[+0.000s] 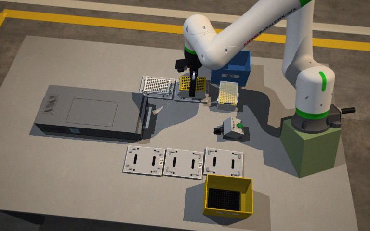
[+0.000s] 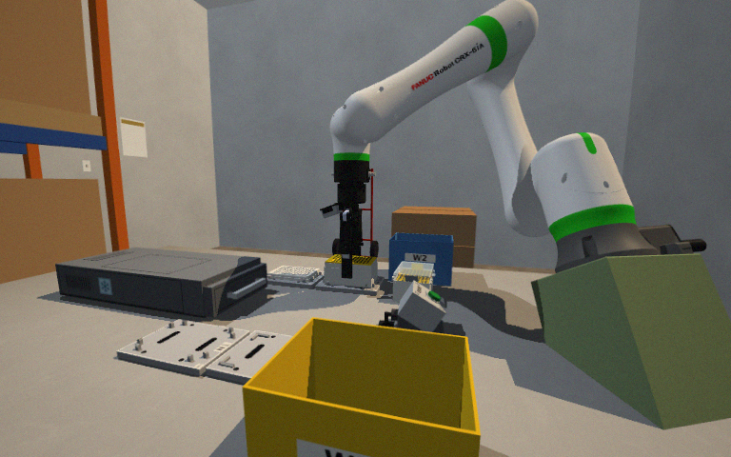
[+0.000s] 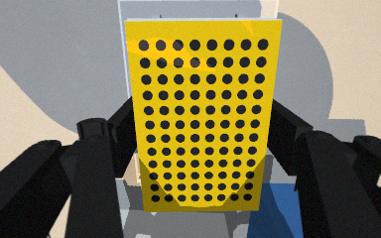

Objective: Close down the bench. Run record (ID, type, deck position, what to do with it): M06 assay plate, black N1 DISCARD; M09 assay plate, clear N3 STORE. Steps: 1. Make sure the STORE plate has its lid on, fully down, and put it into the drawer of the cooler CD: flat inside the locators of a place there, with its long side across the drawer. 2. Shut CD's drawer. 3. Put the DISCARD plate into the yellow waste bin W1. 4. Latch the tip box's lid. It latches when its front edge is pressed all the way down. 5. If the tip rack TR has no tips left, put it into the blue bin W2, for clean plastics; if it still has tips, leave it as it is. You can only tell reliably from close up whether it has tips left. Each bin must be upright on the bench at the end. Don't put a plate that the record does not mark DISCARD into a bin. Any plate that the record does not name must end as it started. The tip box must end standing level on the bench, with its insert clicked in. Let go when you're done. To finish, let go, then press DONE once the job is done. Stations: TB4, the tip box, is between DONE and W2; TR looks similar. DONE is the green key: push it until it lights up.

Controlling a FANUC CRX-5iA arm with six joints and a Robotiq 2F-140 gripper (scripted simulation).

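Now: hand 200 mm past the blue bin W2, 90 mm to the left of it and 20 mm above it. The rest, counted from my hand: green DONE key (240 mm to the left, 180 mm behind); then tip rack TR (10 mm below, 10 mm behind); then white gridded plate (170 mm ahead, 40 mm to the right, 40 mm below).
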